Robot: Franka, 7 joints.
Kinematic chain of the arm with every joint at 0, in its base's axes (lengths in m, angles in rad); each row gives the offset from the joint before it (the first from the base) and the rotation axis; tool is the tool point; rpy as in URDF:
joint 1: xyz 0 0 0.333 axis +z
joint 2: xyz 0 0 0 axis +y
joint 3: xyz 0 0 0.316 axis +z
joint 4: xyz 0.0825 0 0 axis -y
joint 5: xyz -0.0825 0 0.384 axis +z
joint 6: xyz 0 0 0 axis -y
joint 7: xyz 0.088 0 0 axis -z
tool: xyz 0 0 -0.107 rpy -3.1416 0 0
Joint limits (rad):
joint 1: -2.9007..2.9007
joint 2: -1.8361..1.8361
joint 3: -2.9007..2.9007
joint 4: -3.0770..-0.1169
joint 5: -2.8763..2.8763
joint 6: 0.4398..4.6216
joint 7: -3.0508..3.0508
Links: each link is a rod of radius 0.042 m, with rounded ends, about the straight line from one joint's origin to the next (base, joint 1, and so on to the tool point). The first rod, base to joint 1, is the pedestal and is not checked.
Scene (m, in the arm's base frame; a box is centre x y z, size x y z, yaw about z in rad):
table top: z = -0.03
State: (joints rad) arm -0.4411 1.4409 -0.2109 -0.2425 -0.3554 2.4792 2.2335
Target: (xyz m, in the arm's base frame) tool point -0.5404 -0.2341 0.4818
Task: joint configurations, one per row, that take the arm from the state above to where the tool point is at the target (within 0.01 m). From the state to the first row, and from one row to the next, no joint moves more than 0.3 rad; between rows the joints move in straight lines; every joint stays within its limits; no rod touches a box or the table.
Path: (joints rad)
1: -0.6110 1.3515 -0.4295 -0.4934 -0.3650 2.3532 2.2335
2: -0.7809 1.2621 -0.6481 -0.7442 -0.3747 2.2272 2.2335
3: -0.9508 1.1728 -0.8667 -0.9951 -0.3843 2.1012 2.2335
4: -1.1207 1.0834 -1.0853 -1.2460 -0.3940 1.9752 2.2335
5: -1.2906 0.9940 -1.3039 -1.4969 -0.4036 1.8492 2.2335
6: -1.4606 0.9046 -1.5225 -1.7477 -0.4133 1.7231 2.2335

